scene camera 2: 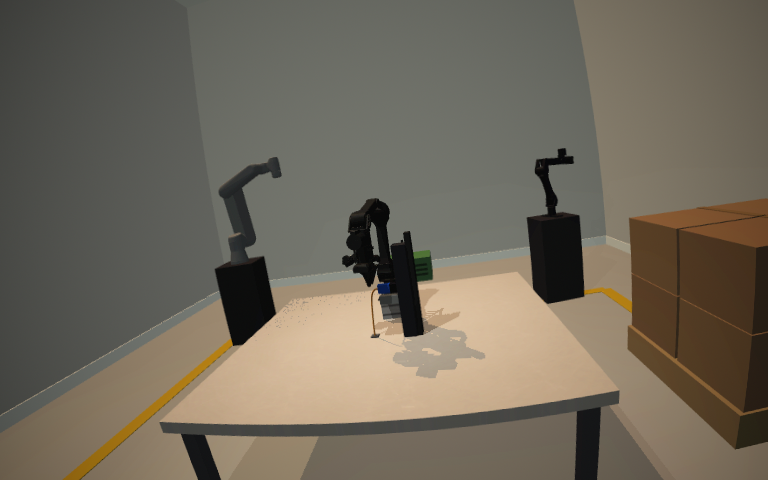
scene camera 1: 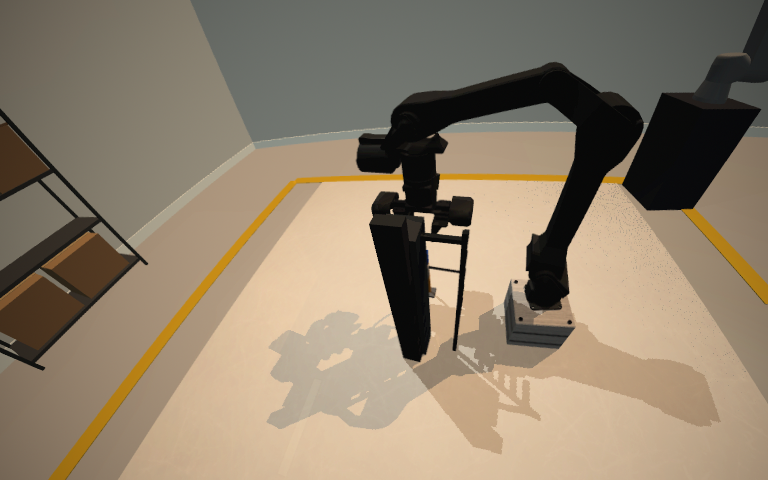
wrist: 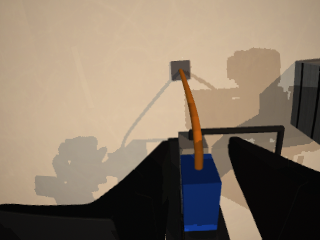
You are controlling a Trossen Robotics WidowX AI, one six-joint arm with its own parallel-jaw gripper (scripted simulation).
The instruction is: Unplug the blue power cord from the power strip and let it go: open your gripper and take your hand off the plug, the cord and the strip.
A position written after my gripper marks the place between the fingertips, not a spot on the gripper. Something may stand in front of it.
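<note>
A black power strip [scene camera 1: 414, 231] is there for me to see, and scene camera 2 shows me the black power strip [scene camera 2: 400, 247] too. Then there is my gripper [scene camera 1: 424, 240]. In scene camera 2 I see my gripper [scene camera 2: 370, 285] as well, and the wrist view also shows my gripper [wrist: 199, 146].
</note>
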